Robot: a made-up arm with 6 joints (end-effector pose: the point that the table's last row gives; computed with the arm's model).
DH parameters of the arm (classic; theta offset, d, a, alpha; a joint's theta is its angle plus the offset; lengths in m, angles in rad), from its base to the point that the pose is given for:
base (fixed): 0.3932 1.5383 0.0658 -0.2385
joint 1: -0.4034 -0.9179 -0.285 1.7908
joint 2: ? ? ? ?
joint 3: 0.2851 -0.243 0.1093 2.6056
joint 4: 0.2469 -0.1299 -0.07 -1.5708
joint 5: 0 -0.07 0 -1.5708
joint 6: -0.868 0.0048 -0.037 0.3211
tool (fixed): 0.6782 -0.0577 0 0
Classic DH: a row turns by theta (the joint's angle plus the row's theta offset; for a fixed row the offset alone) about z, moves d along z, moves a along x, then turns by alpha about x.
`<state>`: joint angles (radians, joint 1 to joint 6).
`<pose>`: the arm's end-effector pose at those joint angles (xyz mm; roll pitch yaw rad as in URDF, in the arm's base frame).
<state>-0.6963 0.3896 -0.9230 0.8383 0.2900 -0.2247</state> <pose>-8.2 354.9 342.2 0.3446 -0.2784 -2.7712</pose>
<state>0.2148 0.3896 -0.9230 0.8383 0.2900 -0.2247</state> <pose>-402.9 -2.8 385.8 0.2497 -0.4671 -1.8478</pose>
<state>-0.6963 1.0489 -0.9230 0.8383 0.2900 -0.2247</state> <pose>155.4 231.3 296.1 0.8879 0.0963 -2.8962</pose>
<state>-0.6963 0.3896 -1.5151 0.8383 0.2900 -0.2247</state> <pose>-82.0 287.1 259.6 -0.0539 -0.3560 -3.0970</pose>
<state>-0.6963 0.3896 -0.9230 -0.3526 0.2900 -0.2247</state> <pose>-54.5 486.8 348.8 0.5506 -0.3469 -1.6599</pose>
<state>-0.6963 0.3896 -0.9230 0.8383 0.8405 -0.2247</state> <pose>-25.5 336.4 352.0 0.6782 -0.7488 -2.9664</pose>
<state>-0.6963 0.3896 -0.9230 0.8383 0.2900 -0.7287</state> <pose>-25.1 343.4 344.2 0.3719 -0.2256 3.0046</pose>
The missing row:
joint 2: -0.237 -0.178 -0.4806 -1.0527
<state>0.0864 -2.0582 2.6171 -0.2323 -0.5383 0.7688</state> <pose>-43.4 -25.6 1166.0 1.8775 -1.3431 0.8686</pose>
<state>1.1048 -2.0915 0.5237 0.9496 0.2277 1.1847</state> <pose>-242.6 69.4 1089.9 2.1603 1.0885 2.8581</pose>
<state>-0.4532 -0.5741 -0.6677 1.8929 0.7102 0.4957</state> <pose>-301.4 278.5 616.4 -1.2716 -0.7601 -1.4928</pose>
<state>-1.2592 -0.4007 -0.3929 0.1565 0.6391 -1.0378</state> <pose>285.0 547.7 691.9 0.3918 -0.2497 -2.9351</pose>
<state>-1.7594 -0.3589 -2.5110 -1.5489 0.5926 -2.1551</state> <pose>437.5 564.1 669.3 -0.5597 -0.6210 1.6881</pose>
